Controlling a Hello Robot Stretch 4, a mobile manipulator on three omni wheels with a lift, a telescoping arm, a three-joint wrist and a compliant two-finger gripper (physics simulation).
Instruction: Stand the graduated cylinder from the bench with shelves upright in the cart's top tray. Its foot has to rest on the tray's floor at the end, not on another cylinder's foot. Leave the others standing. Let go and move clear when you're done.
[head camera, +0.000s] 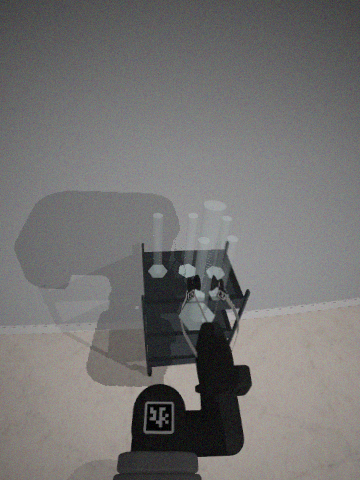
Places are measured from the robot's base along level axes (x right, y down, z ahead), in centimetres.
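Pixels of known places: hand at its tool point: (204, 280).
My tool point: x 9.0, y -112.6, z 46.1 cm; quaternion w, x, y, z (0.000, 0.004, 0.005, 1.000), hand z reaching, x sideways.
Ahead of a thing's pixels: the offset from my tool point to its top centre. "pt": to the spot under its first point. Level surfaces: height alone.
A large clear graduated cylinder {pt dx +0.1, dy -14.4, dz +0.8 cm} (214, 225) is upright between the fingertips of my gripper (205, 285), which is shut on it. Its wide foot {pt dx -0.6, dy +12.7, dz -0.4 cm} (196, 315) shows below the fingers and overlaps the front edge of the cart's top tray {dy +49.1 cm} (166, 291) in the view; its height relative to the tray is hard to tell. Several thinner clear cylinders stand on the tray: one at the left (158, 240), one in the back middle (192, 235), and others around and behind the held one. The feet of the front ones are partly hidden by the fingers and the held foot.
The dark cart has lower shelves (167, 345) under the top tray and a corner post (145, 325) at its left. A grey wall (180, 125) stands behind it, with the robot's shadow (65, 235) at the left. The bench with shelves does not show.
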